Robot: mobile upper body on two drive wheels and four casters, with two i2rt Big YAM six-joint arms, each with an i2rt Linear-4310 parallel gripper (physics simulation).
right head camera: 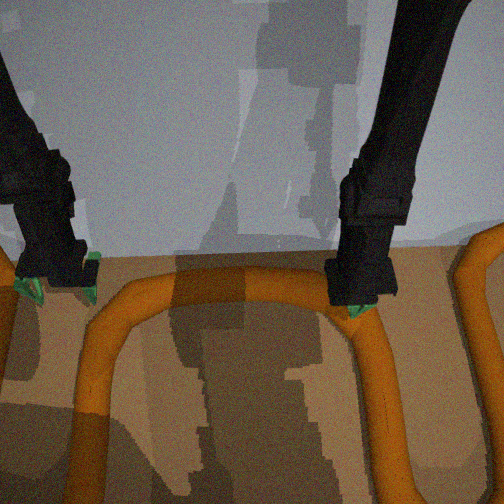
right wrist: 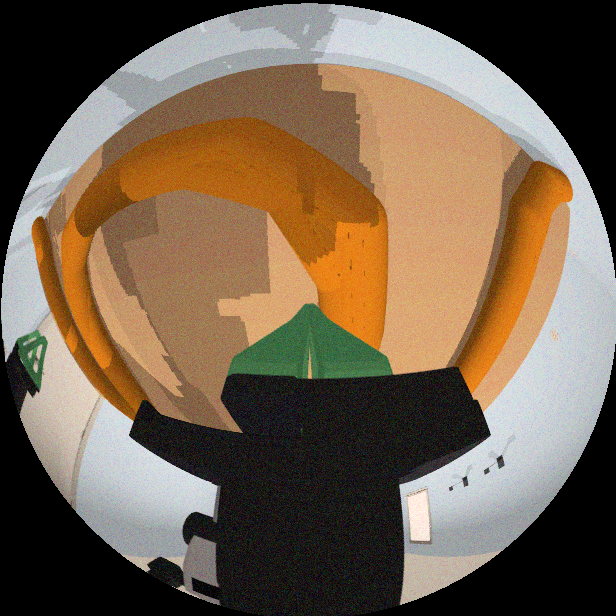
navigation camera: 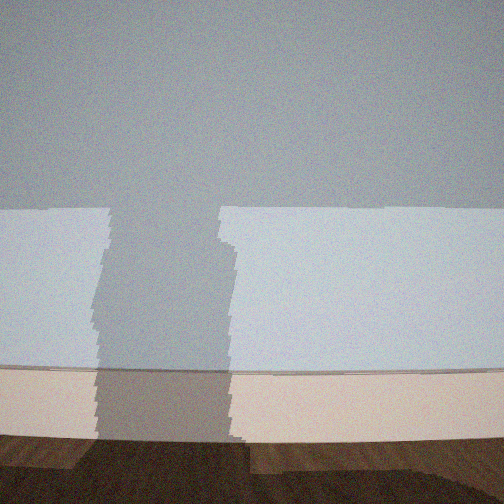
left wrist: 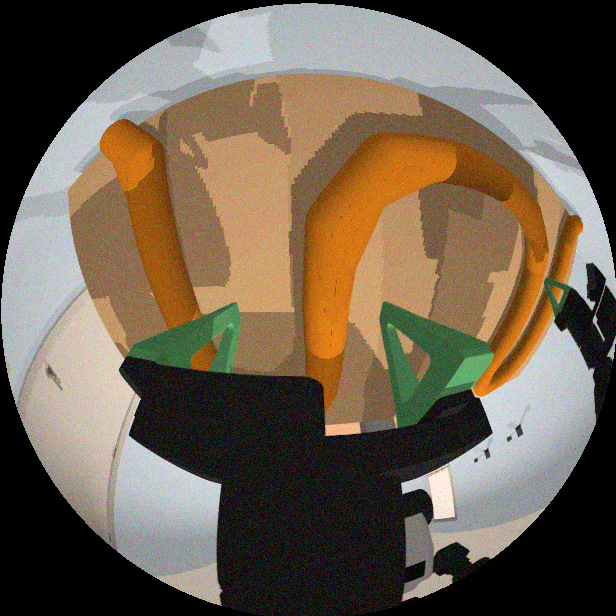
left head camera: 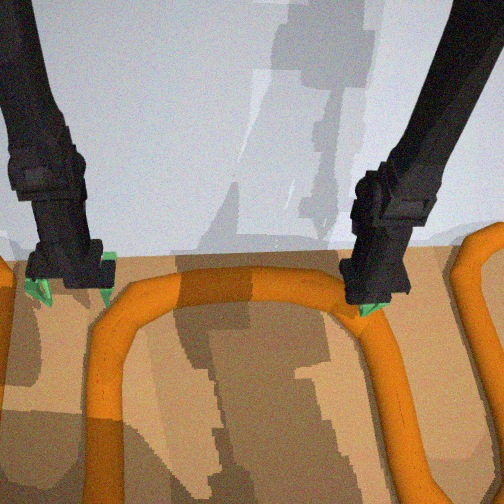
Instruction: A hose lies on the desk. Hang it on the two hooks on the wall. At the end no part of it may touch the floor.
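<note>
A thick orange hose (left head camera: 250,285) lies in winding loops on the tan desk (left head camera: 280,400); it also shows in the right head view (right head camera: 240,285). My left gripper (left head camera: 70,295) is open and empty above the desk between two hose runs (left wrist: 310,339). My right gripper (left head camera: 372,308) (right head camera: 361,310) is shut with nothing between its fingers; its tips sit at the hose's right bend. In the right wrist view the closed fingers (right wrist: 310,350) point at the hose bend (right wrist: 350,275). The wall hooks are not in view.
A pale grey wall (left head camera: 200,125) stands right behind the desk's far edge. The navigation view shows the wall (navigation camera: 350,285), a beige baseboard (navigation camera: 350,405) and dark floor (navigation camera: 250,475).
</note>
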